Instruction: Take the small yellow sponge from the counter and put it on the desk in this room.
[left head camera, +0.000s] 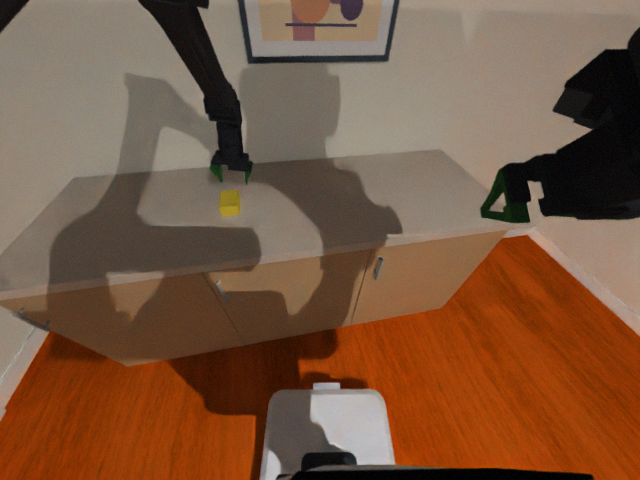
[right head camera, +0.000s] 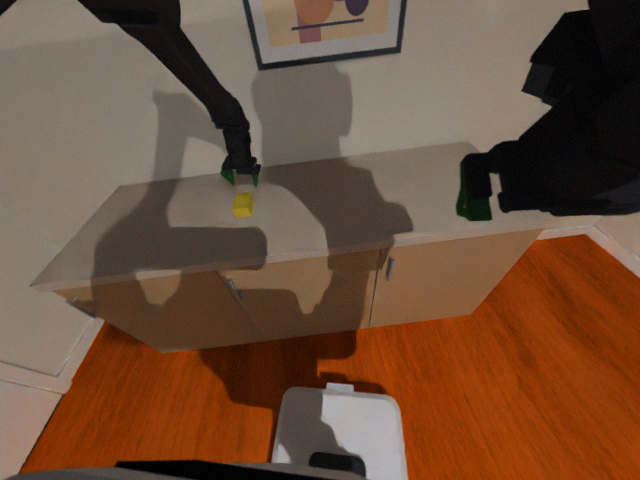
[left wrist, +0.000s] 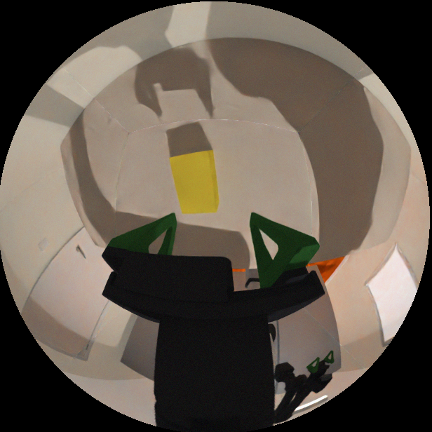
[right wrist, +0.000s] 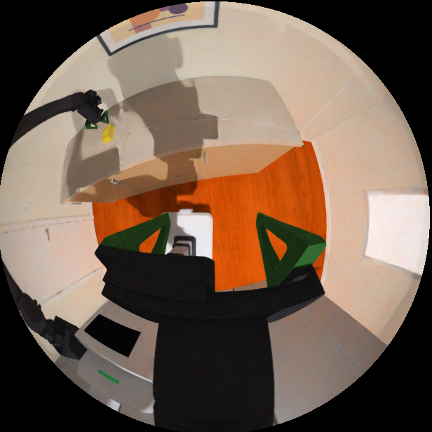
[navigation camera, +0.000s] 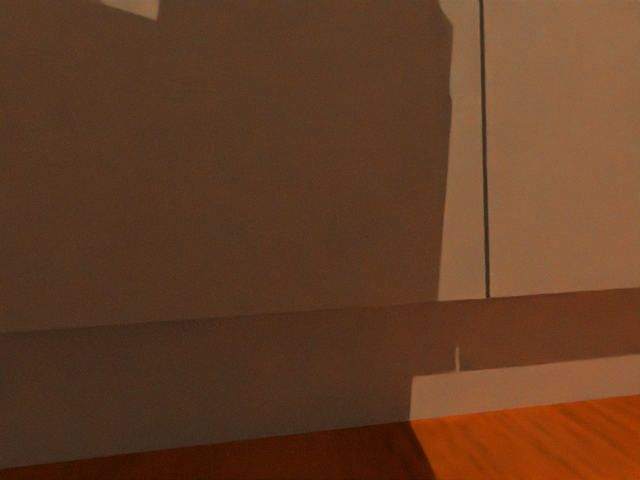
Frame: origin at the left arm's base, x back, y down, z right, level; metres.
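Seen in the pictures: left gripper, between the fingertips: (left head camera: 234, 182) (right head camera: 245, 185); right gripper, between the fingertips: (left head camera: 514, 212) (right head camera: 498, 208).
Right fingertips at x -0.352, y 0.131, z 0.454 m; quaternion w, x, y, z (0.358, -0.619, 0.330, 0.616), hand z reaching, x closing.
Observation:
Offsets run from my right fingertips to a thing's top centre. "spot": to the spot under its first point. Level surfaces: height alone.
The small yellow sponge {dx -0.457, dy +0.324, dz -0.616 m} (left head camera: 229, 202) (right head camera: 242, 205) (left wrist: 195, 182) (right wrist: 107, 133) lies on the grey counter {dy +0.369 m} (left head camera: 294, 232) (right head camera: 305, 232) (right wrist: 240, 100), left of its middle in the head camera views. My left gripper (left head camera: 234, 180) (right head camera: 244, 182) (left wrist: 212, 217) (right wrist: 102, 125) is open and empty, pointing down above the counter; in the head camera views it stands just beyond the sponge, apart from it. In the left wrist view the sponge lies ahead of the fingertips, a little to the left. My right gripper (right wrist: 212, 217) is open and empty, far to the right. The desk cannot be made out.
Cabinet doors with handles (left head camera: 378, 267) (right head camera: 390, 269) form the counter's front. A wall with a framed picture (left head camera: 317, 58) (right head camera: 330, 58) rises behind the counter. The robot's white base (left head camera: 356, 413) (right head camera: 369, 413) stands on the orange wooden floor before it. The navigation camera faces the cabinet front {spot: dx -0.321, dy +0.986, dz +0.001 m} (navigation camera: 558, 155) closely.

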